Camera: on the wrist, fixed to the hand. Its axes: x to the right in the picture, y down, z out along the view.
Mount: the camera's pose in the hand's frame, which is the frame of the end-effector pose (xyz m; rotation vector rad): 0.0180 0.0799 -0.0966 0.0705 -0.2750 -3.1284
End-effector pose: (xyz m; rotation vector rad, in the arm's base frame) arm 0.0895 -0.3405 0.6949 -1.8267 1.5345 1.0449
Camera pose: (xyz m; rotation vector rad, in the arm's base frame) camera 0.0341 -0.4448 0.7406 -1.3005 -1.7008 -0.5383
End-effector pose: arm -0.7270 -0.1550 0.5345 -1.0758 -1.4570 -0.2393
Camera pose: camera -0.6014 -0.1709 0.5375 -1.8215 1.4961 1.5922
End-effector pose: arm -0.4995 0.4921 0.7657 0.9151 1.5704 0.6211
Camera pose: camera -0.5768 0.5602 0.8393 -1.6637 0.9086 -1.6346
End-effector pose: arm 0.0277 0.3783 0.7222 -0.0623 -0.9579 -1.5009
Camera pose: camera 0.1389 0.3189 0.7106 -0.8350 0.2168 1.3752
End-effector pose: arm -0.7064 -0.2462 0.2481 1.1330 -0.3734 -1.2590
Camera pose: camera -0.5825 -0.2260 0.2646 -0.3034 -0.9994 1.6018
